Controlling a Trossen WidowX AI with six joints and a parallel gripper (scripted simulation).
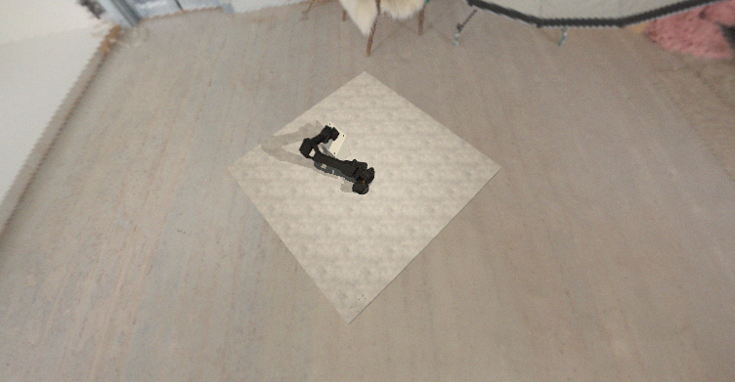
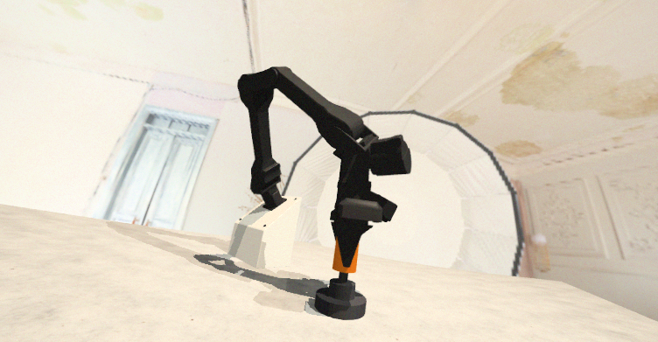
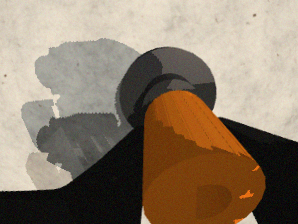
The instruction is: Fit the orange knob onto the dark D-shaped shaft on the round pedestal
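The orange knob lies 20 mm above my gripper tip. Also, from my gripper tip: dark round pedestal: 40 mm below.
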